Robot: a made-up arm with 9 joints.
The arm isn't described. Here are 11 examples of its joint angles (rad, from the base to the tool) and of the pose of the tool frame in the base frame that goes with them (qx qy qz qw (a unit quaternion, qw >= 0); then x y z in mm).
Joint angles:
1: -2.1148 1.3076 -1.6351 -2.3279 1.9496 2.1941 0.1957 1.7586 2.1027
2: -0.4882 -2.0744 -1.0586 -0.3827 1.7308 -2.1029 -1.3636 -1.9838 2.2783
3: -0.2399 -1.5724 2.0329 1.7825 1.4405 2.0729 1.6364 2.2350 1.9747
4: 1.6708 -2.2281 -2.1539 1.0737 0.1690 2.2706 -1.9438 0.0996 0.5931
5: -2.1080 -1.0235 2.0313 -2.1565 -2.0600 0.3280 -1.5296 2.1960 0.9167
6: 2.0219 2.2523 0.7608 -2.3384 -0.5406 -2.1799 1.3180 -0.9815 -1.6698
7: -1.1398 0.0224 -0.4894 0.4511 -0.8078 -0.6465 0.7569 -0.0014 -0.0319
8: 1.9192 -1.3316 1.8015 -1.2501 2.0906 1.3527 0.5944 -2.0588 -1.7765
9: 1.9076 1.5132 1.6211 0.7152 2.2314 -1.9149 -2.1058 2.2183 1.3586
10: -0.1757 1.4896 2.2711 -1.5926 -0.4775 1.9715 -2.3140 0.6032 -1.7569
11: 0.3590 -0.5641 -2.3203 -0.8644 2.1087 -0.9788 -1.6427 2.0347 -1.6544
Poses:
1: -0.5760 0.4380 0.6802 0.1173 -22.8 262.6 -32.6
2: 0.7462 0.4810 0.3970 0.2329 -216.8 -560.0 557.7
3: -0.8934 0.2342 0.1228 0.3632 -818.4 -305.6 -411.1
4: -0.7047 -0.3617 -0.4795 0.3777 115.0 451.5 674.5
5: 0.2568 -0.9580 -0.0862 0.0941 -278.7 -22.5 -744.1
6: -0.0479 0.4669 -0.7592 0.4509 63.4 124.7 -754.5
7: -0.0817 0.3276 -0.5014 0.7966 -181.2 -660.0 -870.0
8: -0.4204 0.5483 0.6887 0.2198 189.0 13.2 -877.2
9: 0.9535 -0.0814 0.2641 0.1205 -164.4 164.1 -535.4
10: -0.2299 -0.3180 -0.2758 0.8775 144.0 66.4 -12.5
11: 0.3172 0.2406 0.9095 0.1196 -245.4 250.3 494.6
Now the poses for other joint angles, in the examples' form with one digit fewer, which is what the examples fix.
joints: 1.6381 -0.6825 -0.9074 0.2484 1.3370 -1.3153 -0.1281 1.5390 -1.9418
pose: -0.685 0.453 -0.180 0.542 800 156 -836
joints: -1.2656 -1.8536 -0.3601 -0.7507 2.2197 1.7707 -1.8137 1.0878 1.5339
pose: 0.172 -0.164 -0.905 0.352 -544 214 31
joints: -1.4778 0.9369 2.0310 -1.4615 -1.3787 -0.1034 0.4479 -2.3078 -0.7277
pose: 0.169 -0.737 -0.651 0.067 -15 -101 -913
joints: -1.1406 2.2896 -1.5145 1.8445 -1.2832 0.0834 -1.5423 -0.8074 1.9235
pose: -0.007 -0.968 0.097 0.233 245 614 515
